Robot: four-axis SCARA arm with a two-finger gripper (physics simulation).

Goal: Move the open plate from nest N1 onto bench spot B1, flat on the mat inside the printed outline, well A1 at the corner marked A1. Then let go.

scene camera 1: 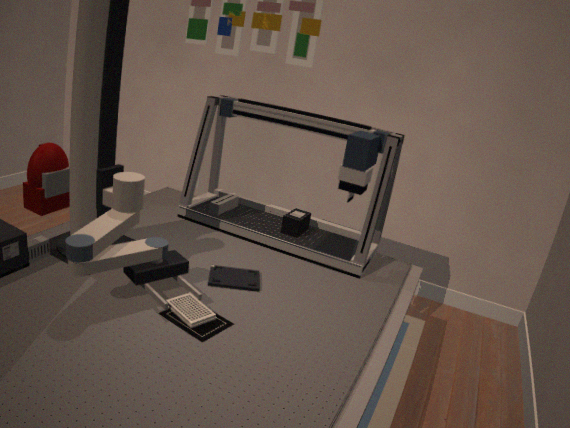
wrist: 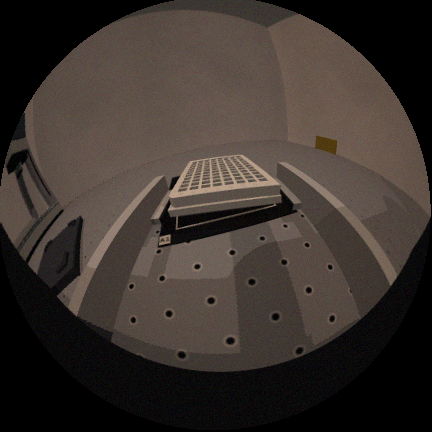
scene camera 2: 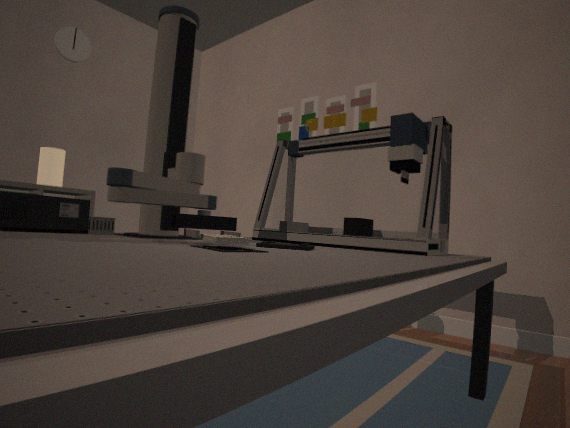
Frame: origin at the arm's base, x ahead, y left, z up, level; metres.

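Seen in the pictures: gripper, fingertip midpoint: (scene camera 1: 183, 302) (wrist: 221, 176) (scene camera 2: 218, 235).
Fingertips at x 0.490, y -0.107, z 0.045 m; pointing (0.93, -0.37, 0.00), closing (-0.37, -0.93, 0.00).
Pixels of each thing's top centre, then the offset from my fingertips to it. "spot": a spot on its surface instead. Level surfaces: height alone.
- white open plate, middle of its top: (wrist: 218, 165) (scene camera 2: 223, 235) (scene camera 1: 190, 306) 0.029 m ahead, 0.010 m right, 0.001 m up
- black mat, its level: 0.030 m down
- corner mark A1, middle of its top: (wrist: 164, 239) 0.019 m back, 0.063 m left, 0.030 m down
- dark flat nest, middle of its top: (wrist: 51, 249) (scene camera 2: 286, 242) (scene camera 1: 234, 274) 0.016 m ahead, 0.260 m left, 0.014 m down
- gantry frame, surface spot: (scene camera 1: 295, 120) (scene camera 2: 349, 139) spot: 0.052 m back, 0.730 m left, 0.437 m up
- black block, surface spot: (scene camera 1: 295, 223) (scene camera 2: 355, 221) spot: 0.059 m ahead, 0.622 m left, 0.072 m up
- dark box, surface spot: (scene camera 1: 11, 250) spot: 0.525 m back, 0.205 m right, 0.044 m up
The white open plate (scene camera 1: 191, 309) (scene camera 2: 227, 240) (wrist: 225, 185), with a grid of wells, is between the fingertips of my gripper (scene camera 1: 184, 300) (wrist: 221, 176), which is shut on it. The plate is over the black mat (scene camera 1: 224, 324) (scene camera 2: 235, 249) (wrist: 210, 227), with a small gap beneath its near edge in the wrist view. Its near edge looks slightly turned against the printed outline. In scene camera 1 outline and mat show beyond its lower right sides. The corner mark A1 (wrist: 164, 240) is at the mat's near left in the wrist view. Individual well labels are too small to read.
A dark flat nest (scene camera 1: 235, 278) (scene camera 2: 285, 245) (wrist: 62, 255) lies beside the mat. Behind it stands a gantry frame (scene camera 1: 295, 120) (scene camera 2: 345, 140) with a black block (scene camera 1: 295, 223) (scene camera 2: 358, 226) on its deck. A dark box (scene camera 1: 11, 250) (scene camera 2: 45, 212) stands left of the arm.
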